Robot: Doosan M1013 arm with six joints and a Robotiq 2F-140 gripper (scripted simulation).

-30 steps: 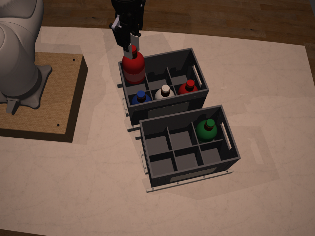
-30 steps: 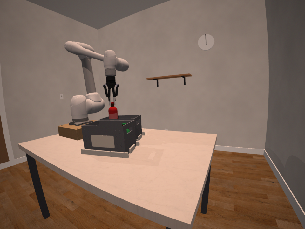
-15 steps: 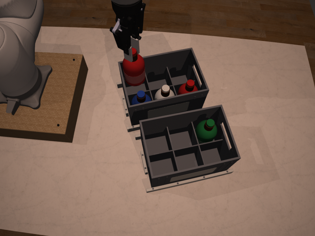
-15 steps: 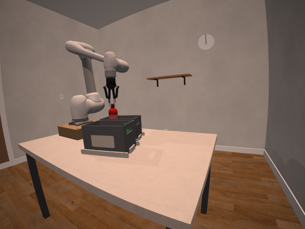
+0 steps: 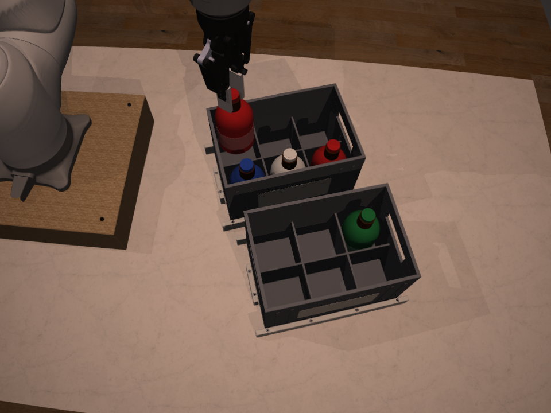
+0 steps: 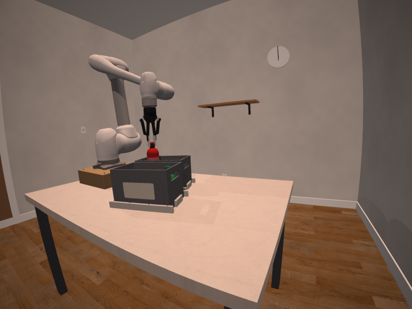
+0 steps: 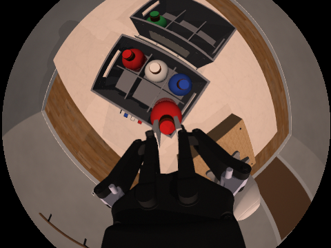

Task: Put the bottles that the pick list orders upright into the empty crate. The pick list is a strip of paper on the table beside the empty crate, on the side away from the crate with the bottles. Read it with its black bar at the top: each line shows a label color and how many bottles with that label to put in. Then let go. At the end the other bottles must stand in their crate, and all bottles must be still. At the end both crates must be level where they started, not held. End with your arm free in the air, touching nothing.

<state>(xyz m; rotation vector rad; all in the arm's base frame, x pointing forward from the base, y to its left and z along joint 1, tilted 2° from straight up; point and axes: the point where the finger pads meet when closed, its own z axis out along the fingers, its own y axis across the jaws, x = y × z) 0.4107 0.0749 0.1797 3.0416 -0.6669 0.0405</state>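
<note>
Now: hand 190 mm above the blue bottle, 80 mm to the left of it and 40 mm short of it. Also, from my hand: green bottle 270 mm ahead, 190 mm below, 150 mm to the right; pick list 270 mm below, 130 mm to the left, 40 mm ahead; white bottle 190 mm below, 120 mm ahead, 50 mm to the right.
</note>
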